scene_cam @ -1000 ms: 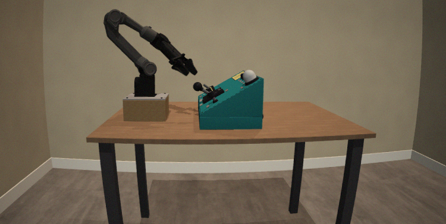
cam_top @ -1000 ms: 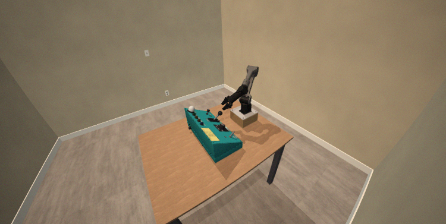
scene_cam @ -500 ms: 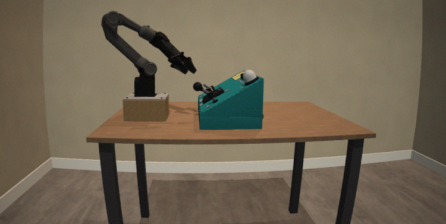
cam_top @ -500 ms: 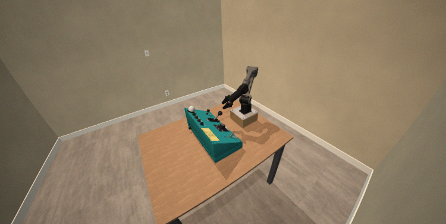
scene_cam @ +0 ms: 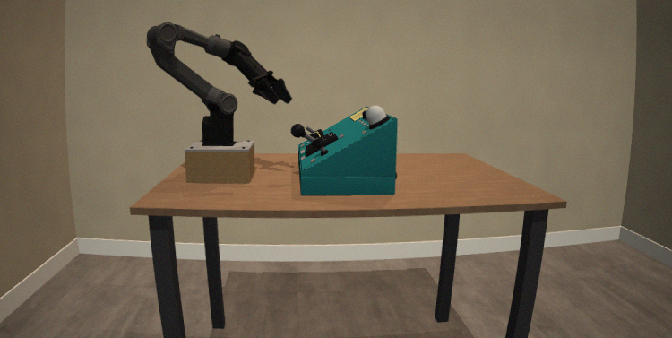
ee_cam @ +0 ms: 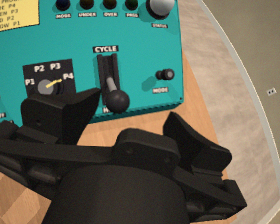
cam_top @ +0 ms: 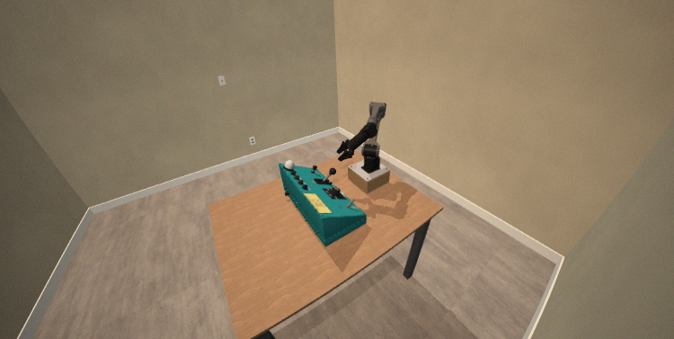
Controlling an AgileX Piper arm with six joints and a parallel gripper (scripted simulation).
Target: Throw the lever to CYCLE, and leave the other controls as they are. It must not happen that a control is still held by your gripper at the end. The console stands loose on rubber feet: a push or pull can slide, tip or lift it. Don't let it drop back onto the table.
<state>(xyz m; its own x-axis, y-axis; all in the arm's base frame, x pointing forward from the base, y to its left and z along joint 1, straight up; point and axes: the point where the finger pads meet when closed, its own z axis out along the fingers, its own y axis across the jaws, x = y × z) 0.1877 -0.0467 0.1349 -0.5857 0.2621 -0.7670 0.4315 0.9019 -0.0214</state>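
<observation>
Right now my hand is 14 cm short of the teal console, 6 cm to the right of it and 14 cm above it. From my hand the other things lie so: rotary selector 11 cm ahead, 11 cm to the left, 12 cm below; toggle 9 cm ahead, 24 cm to the left, 12 cm below.
</observation>
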